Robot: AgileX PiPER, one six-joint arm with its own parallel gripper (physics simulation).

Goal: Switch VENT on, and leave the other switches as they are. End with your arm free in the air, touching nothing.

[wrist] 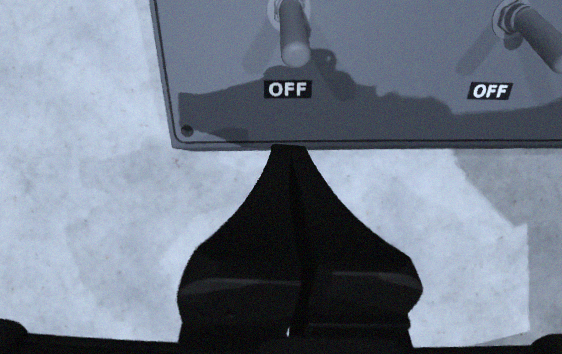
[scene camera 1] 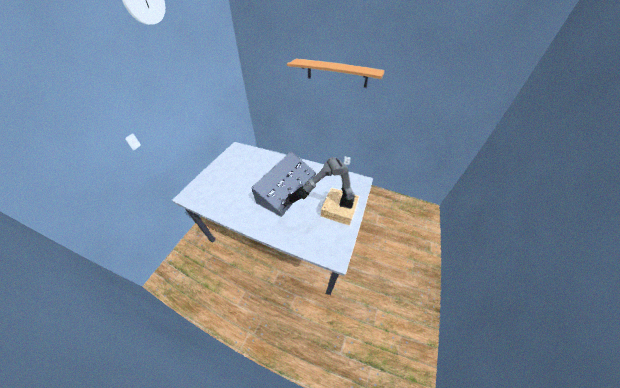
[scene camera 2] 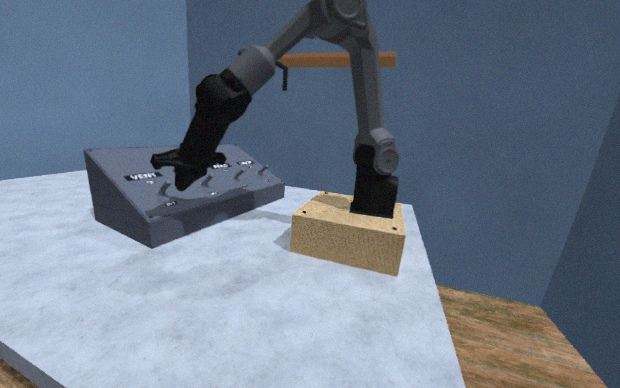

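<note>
The grey sloped switch panel (scene camera 1: 267,203) (scene camera 2: 120,204) (wrist: 225,120) stands on the table. The VENT switch (scene camera 2: 164,189) (wrist: 295,37) is the leftmost; its lever points down toward its OFF label (wrist: 288,89). The VENT label (scene camera 2: 143,176) shows in scene camera 2. The neighbouring switch (scene camera 2: 206,181) (wrist: 537,35) also leans toward the OFF side. My gripper (scene camera 1: 286,202) (scene camera 2: 184,188) (wrist: 286,164) is shut and empty. In the wrist view its tips overlap the panel's front edge, below the VENT lever's end and apart from it. Whether the tips touch the panel cannot be told.
Two more switches (scene camera 2: 239,175) (scene camera 2: 263,171) stand farther along the panel. The arm's base stands on a wooden block (scene camera 1: 337,215) (scene camera 2: 345,242) on the white table (scene camera 1: 215,185) (scene camera 2: 225,310). An orange shelf (scene camera 1: 335,67) (scene camera 2: 315,60) hangs on the wall behind.
</note>
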